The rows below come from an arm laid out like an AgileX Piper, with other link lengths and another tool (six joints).
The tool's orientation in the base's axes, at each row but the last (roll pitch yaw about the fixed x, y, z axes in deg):
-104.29, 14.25, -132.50
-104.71, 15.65, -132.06
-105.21, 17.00, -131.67
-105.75, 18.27, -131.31
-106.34, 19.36, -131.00
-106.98, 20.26, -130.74
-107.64, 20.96, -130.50
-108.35, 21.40, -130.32
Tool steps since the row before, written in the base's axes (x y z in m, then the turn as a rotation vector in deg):
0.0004, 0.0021, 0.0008, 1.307, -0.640, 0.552
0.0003, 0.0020, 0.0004, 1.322, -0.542, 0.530
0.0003, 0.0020, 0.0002, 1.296, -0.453, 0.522
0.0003, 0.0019, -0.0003, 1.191, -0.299, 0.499
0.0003, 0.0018, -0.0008, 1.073, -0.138, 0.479
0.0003, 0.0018, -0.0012, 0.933, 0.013, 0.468
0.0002, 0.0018, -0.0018, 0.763, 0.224, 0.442
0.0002, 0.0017, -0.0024, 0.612, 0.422, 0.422
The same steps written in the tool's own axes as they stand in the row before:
-0.0020, 0.0000, -0.0012, -0.534, -0.765, 1.246
-0.0017, 0.0004, -0.0011, -0.608, -0.709, 1.204
-0.0017, 0.0006, -0.0010, -0.653, -0.667, 1.134
-0.0014, 0.0010, -0.0008, -0.690, -0.583, 0.970
-0.0012, 0.0015, -0.0006, -0.725, -0.496, 0.793
-0.0010, 0.0019, -0.0004, -0.743, -0.419, 0.602
-0.0008, 0.0024, -0.0003, -0.780, -0.298, 0.361
-0.0005, 0.0029, 0.0000, -0.822, -0.185, 0.142

